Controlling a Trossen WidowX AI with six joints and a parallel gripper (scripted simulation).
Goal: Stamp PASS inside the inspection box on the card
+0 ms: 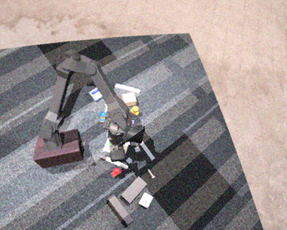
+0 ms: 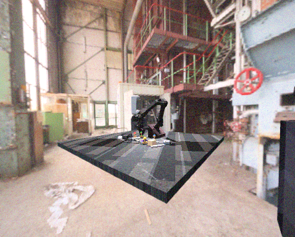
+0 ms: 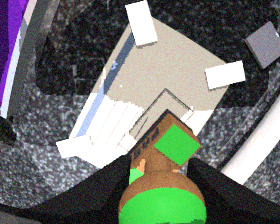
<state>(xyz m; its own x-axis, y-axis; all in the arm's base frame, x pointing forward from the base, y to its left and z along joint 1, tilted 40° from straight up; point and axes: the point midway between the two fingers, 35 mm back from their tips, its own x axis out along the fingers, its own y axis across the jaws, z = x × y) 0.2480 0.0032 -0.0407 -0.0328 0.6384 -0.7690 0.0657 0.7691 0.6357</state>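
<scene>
Right now the card is 10 mm ahead of my gripper tip and 50 mm below it. The rest, counted from my gripper tip: white marker: 30 mm behind, 50 mm to the right, 40 mm below; green-knobbed stamp: right at my gripper tip; red stamp: 10 mm behind, 120 mm to the right, 30 mm below.
</scene>
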